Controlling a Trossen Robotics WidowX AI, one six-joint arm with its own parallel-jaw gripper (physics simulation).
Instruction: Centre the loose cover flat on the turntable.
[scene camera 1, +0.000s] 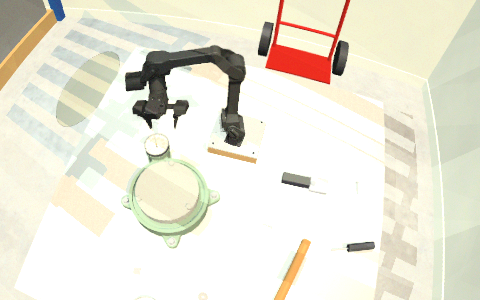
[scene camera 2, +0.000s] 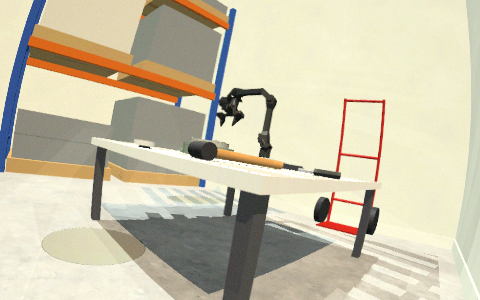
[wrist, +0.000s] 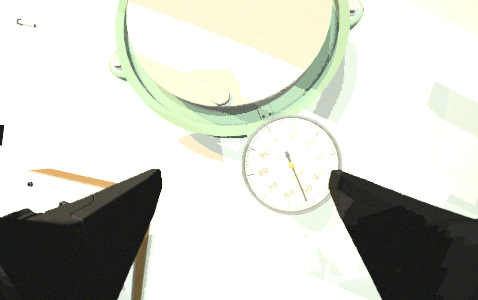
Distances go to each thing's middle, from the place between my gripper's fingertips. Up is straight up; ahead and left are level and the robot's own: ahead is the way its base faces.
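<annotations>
With the round cream cover (scene camera 1: 167, 192), my hand is 130 mm above it, 70 mm to the right of it and 160 mm short of it. Going by their middles, the cover is the nearest to my hand of the things named here. There is a wooden-handled hammer (scene camera 2: 203, 150) as well, and it is 170 mm below my hand, 340 mm ahead of it and 550 mm to the left of it.
</annotations>
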